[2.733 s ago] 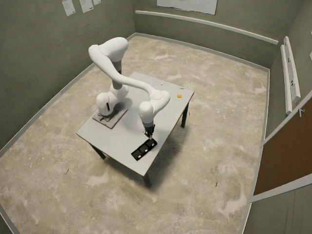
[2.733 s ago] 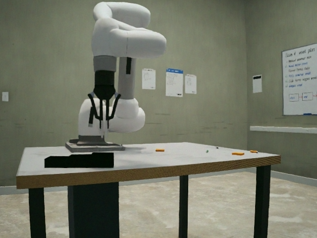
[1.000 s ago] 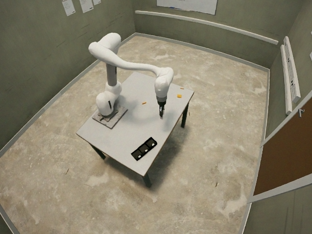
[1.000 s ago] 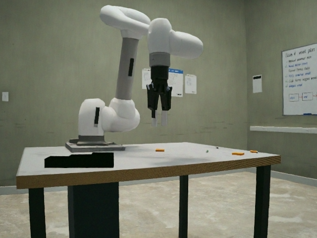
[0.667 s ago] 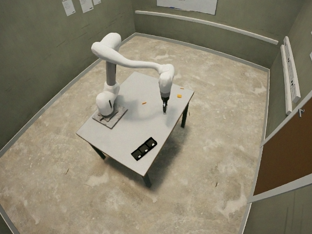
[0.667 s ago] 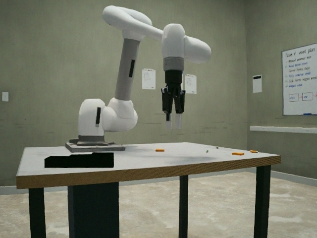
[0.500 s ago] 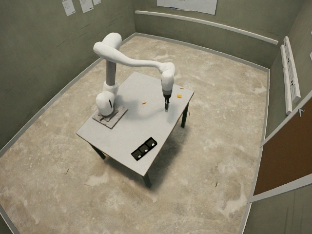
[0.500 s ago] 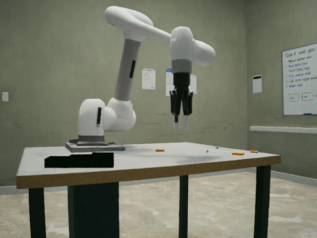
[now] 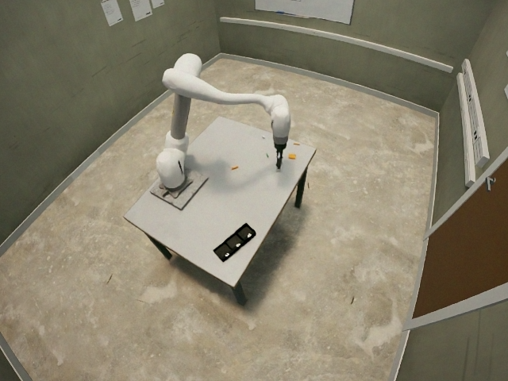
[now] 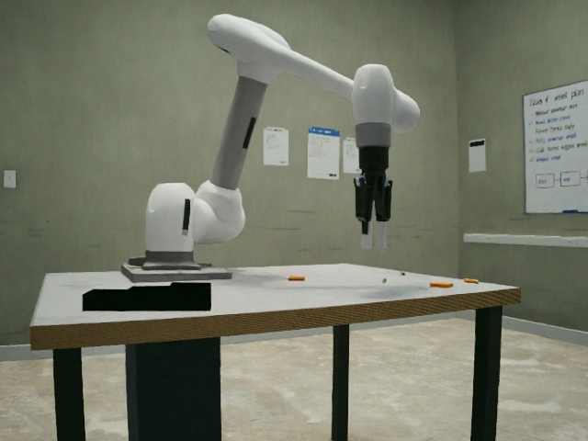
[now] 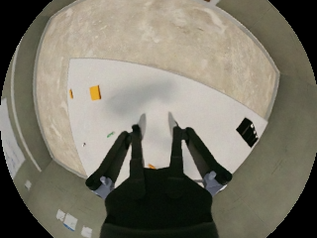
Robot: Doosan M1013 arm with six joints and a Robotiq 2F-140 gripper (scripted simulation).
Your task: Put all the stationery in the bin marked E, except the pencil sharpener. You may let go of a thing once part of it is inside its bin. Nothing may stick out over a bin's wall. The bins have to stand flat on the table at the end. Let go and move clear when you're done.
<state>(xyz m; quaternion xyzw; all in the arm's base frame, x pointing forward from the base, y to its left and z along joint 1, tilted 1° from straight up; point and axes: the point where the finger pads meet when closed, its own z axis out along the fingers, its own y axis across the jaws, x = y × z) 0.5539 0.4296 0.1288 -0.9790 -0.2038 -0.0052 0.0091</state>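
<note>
My gripper is now 23 cm to the right of the orange object, 14 cm above it and 3 cm past it. From my hand the other things lie so: black bin 54 cm to the right, 12 cm below, 4 cm ahead; then green piece 18 cm behind, 14 cm to the left, 14 cm below.
</note>
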